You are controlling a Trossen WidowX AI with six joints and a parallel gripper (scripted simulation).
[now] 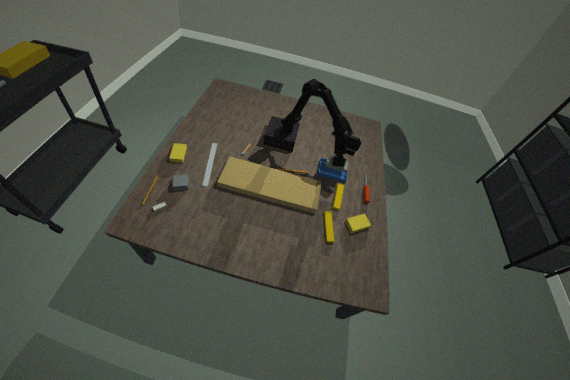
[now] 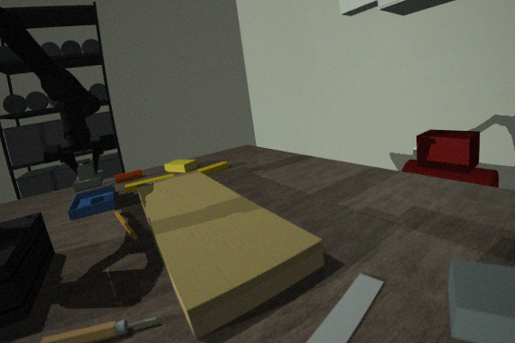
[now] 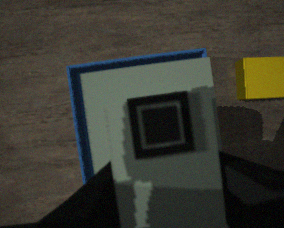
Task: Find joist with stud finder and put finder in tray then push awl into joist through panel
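My gripper tip is now 7 cm above the blue tray and 1 cm to the left of it. From my gripper tip the other things lie so: grey stud finder (2 cm above, 1 cm to the left); awl (53 cm to the right, 12 cm ahead, 8 cm below); square light (3 cm above, 2 cm to the left).
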